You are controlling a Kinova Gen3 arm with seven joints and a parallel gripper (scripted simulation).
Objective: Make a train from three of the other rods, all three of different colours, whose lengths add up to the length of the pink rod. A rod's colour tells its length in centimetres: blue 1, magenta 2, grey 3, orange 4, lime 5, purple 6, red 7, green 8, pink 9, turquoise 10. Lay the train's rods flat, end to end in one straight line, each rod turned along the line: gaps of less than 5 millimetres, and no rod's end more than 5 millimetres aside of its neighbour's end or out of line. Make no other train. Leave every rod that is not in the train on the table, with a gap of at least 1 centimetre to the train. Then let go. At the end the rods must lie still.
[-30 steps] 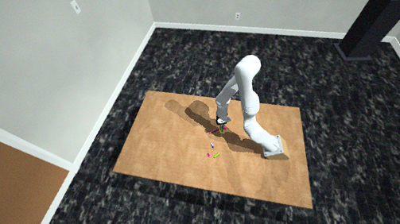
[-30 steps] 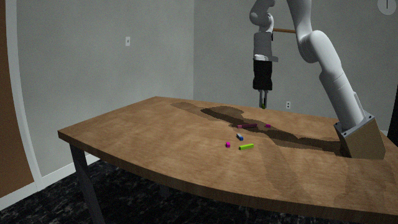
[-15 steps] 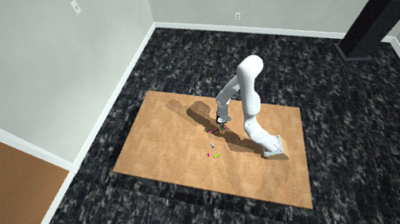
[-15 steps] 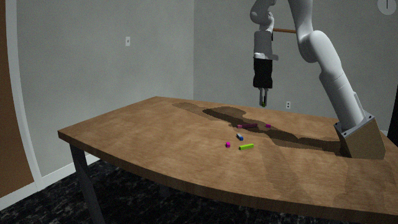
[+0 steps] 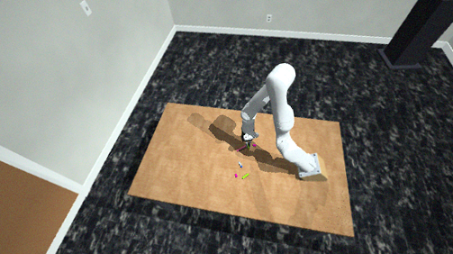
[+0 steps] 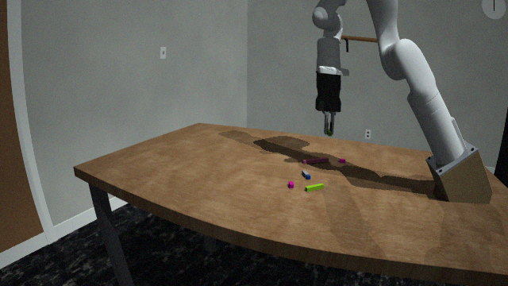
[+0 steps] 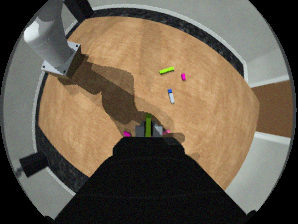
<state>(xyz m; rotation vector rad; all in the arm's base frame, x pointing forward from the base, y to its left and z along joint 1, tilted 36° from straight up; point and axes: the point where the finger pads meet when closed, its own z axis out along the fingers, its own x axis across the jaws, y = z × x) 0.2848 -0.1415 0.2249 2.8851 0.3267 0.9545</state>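
The grey rod lies 120 mm below my hand, 80 mm to the left of it and 60 mm ahead of it. Also, from my hand: blue rod: 120 mm below, 100 mm to the left, 50 mm ahead; then pink rod: 120 mm below, 40 mm to the right, 40 mm ahead.
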